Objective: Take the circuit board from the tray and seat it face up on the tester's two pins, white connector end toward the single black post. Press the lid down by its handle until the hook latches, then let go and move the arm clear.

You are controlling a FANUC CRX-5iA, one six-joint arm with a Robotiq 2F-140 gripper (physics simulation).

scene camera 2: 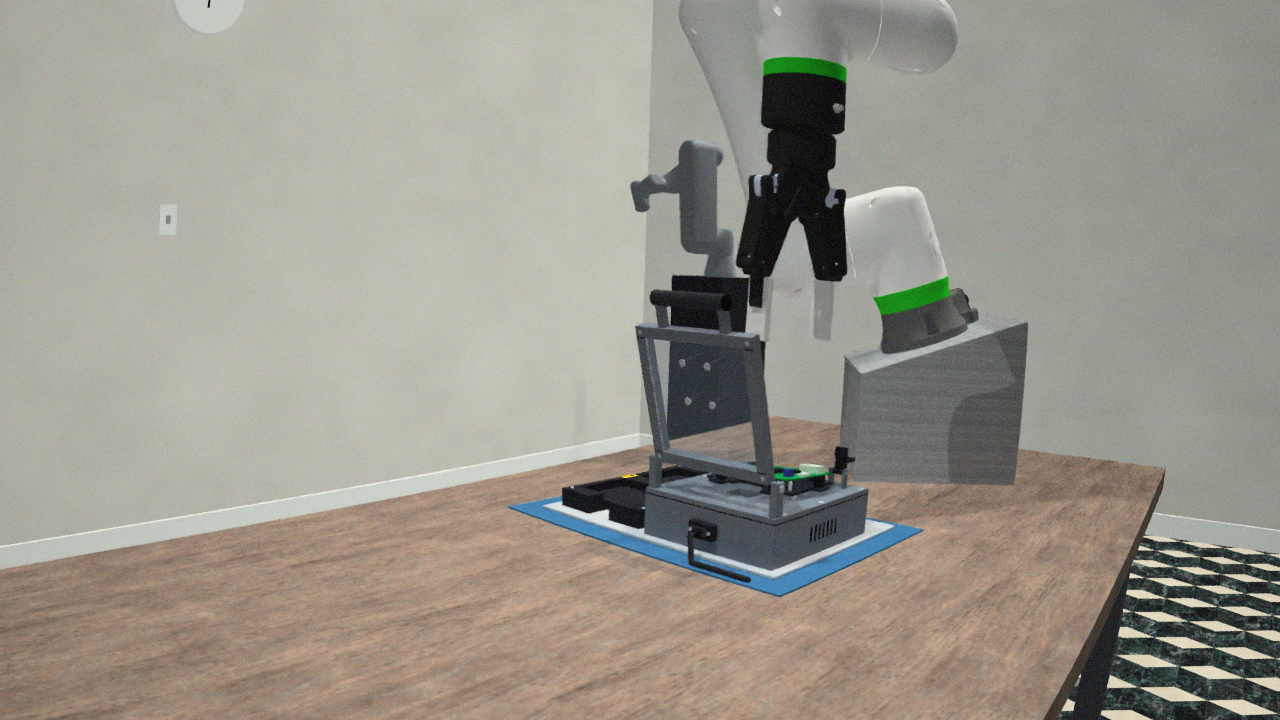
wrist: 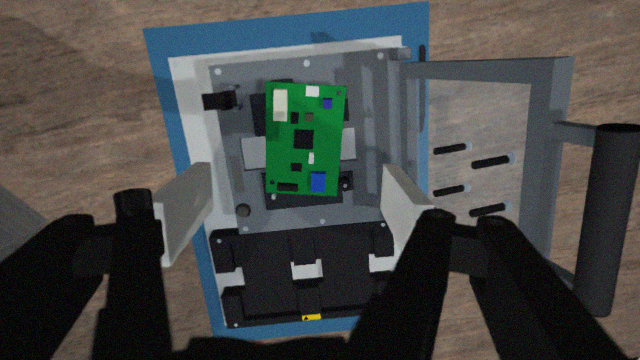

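Seen in the pictures: gripper, fingertip midpoint: [scene camera 2: 789,339] [wrist: 297,186]; arm's base, link origin: [scene camera 2: 925,340].
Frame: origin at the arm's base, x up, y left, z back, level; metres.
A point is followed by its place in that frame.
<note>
The green circuit board [scene camera 2: 801,471] @(x -0.118, y 0.125, z -0.491 m) [wrist: 285,150] @(x -0.122, y 0.091, z -0.486 m) lies face up above the grey tester [scene camera 2: 662,519] @(x -0.172, y 0.031, z -0.609 m) [wrist: 285,218] @(x -0.141, y 0.012, z -0.479 m), slightly askew to its edges in the wrist view. Its white connector end is at the top there, beside a partly hidden black part. Whether it sits on the pins is hidden. My gripper [scene camera 2: 791,322] @(x 0.025, y 0.106, z -0.502 m) [wrist: 297,186] @(x 0.025, y 0.106, z -0.502 m) is open and empty, high above the tester. The lid [scene camera 2: 760,402] @(x -0.025, y 0.168, z -0.622 m) [wrist: 540,150] @(x 0.037, y 0.123, z -0.630 m) stands upright, its black handle [scene camera 2: 693,300] @(x 0.067, y 0.106, z -0.653 m) [wrist: 607,220] @(x 0.074, y 0.100, z -0.641 m) at the top. The black hook [scene camera 2: 841,460] @(x -0.110, y 0.144, z -0.440 m) [wrist: 218,100] @(x -0.109, y 0.142, z -0.432 m) is on the opposite side.
The black tray [scene camera 2: 586,495] @(x -0.174, y -0.100, z -0.607 m) [wrist: 270,245] @(x -0.183, y -0.042, z -0.454 m) is empty beside the tester. Both are on a white base over a blue mat [scene camera 2: 776,586] @(x -0.199, y 0.206, z -0.625 m) [wrist: 285,30] @(x -0.199, y 0.203, z -0.490 m). A dark panel [scene camera 2: 707,394] stands behind the lid, and the robot's grey pedestal [scene camera 2: 913,429] @(x -0.120, y 0.064, z -0.134 m) is at the right.
</note>
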